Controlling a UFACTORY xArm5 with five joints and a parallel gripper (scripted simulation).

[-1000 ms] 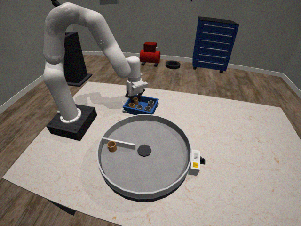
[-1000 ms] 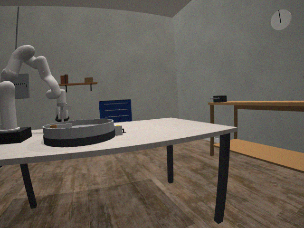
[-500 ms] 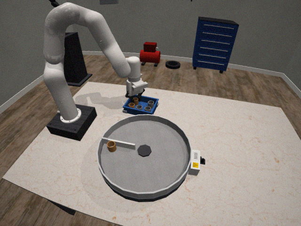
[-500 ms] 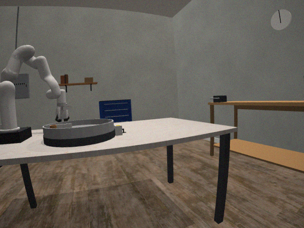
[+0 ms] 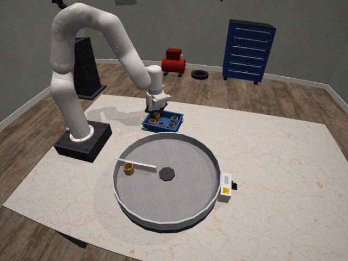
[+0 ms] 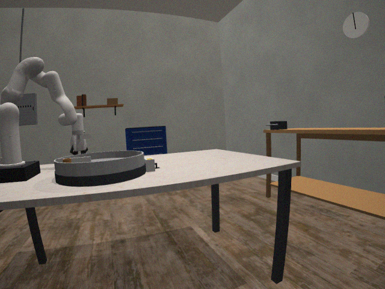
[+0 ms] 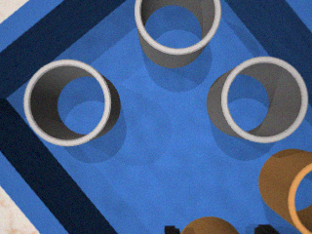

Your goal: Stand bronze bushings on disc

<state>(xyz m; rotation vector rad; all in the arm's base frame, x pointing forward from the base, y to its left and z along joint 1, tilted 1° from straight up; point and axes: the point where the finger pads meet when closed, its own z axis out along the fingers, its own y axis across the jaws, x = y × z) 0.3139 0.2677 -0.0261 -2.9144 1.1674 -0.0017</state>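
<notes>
Now: the blue crate 50 mm ahead of my hand, 30 mm to the right of it and 20 mm below it. Round my hand: turntable: 160 mm ahead, 380 mm to the right, 10 mm above.
</notes>
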